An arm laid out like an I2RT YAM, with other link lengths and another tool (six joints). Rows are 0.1 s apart.
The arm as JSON. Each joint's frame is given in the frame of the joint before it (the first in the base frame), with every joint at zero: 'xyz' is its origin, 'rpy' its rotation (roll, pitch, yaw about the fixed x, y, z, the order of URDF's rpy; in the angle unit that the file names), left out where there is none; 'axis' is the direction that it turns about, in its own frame. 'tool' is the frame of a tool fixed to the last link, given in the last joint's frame.
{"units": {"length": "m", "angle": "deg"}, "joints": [
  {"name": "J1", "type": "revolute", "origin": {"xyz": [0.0, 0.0, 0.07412]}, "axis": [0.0, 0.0, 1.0]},
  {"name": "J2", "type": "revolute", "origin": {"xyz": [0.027, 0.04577, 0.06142]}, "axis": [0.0, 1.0, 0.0]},
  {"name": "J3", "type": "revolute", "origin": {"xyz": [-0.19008, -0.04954, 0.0]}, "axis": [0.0, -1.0, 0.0]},
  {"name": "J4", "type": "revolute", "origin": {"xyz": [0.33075, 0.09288, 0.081]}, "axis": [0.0, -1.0, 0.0]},
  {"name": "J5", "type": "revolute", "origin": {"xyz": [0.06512, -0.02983, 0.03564]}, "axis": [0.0, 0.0, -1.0]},
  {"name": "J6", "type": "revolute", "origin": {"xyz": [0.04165, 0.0, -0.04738]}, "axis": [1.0, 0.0, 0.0]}
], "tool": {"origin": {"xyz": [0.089, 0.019, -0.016], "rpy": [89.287, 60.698, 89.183]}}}
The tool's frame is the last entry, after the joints.
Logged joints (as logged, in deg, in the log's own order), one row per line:
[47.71 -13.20 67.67 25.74 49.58 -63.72]
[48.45 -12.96 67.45 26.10 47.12 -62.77]
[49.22 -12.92 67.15 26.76 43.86 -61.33]
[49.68 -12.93 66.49 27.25 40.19 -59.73]
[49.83 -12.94 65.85 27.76 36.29 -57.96]
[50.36 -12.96 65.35 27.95 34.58 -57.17]
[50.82 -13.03 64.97 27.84 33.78 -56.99]
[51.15 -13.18 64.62 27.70 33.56 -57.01]
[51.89 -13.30 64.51 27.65 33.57 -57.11]
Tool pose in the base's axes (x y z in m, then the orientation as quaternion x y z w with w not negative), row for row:
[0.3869 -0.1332 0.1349 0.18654 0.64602 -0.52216 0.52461]
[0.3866 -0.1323 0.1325 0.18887 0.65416 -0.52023 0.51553]
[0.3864 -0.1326 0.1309 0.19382 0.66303 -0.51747 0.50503]
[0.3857 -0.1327 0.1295 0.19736 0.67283 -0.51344 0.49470]
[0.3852 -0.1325 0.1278 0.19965 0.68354 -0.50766 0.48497]
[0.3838 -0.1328 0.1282 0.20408 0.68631 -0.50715 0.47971]
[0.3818 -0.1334 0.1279 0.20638 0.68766 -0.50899 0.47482]
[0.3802 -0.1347 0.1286 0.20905 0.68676 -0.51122 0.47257]
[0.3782 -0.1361 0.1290 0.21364 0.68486 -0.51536 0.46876]
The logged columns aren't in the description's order. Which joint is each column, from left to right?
Columns, left to right: J5, J1, J2, J3, J4, J6.
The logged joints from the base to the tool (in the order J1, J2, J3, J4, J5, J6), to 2 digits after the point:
[-13.20 67.67 25.74 49.58 47.71 -63.72]
[-12.96 67.45 26.10 47.12 48.45 -62.77]
[-12.92 67.15 26.76 43.86 49.22 -61.33]
[-12.93 66.49 27.25 40.19 49.68 -59.73]
[-12.94 65.85 27.76 36.29 49.83 -57.96]
[-12.96 65.35 27.95 34.58 50.36 -57.17]
[-13.03 64.97 27.84 33.78 50.82 -56.99]
[-13.18 64.62 27.70 33.56 51.15 -57.01]
[-13.30 64.51 27.65 33.57 51.89 -57.11]

